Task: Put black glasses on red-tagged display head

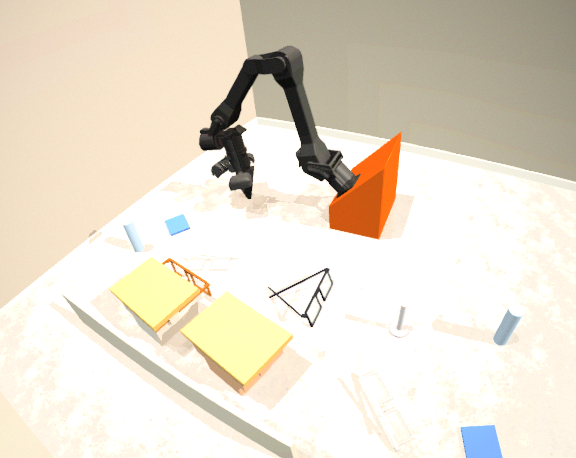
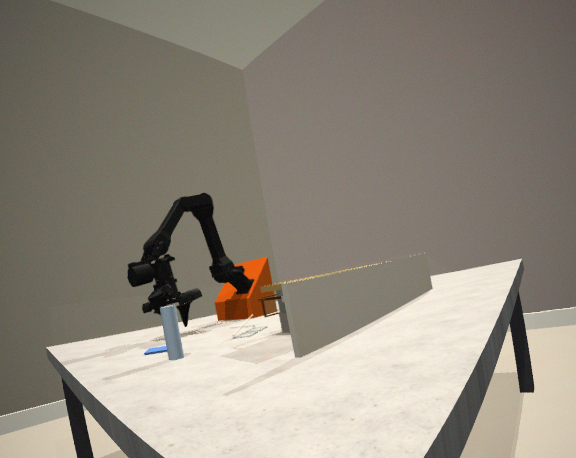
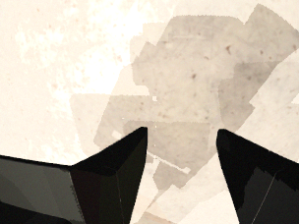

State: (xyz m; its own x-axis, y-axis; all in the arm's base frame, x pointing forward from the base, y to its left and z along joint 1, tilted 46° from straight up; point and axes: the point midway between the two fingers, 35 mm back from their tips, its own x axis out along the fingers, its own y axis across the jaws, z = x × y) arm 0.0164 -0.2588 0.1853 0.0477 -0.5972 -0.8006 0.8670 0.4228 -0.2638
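Now: gripper tip 530 mm to the right of the small post and 280 mm short of it. The rest, counted from my gripper tip: long grey board: 580 mm ahead, 160 mm to the left, 30 mm above.
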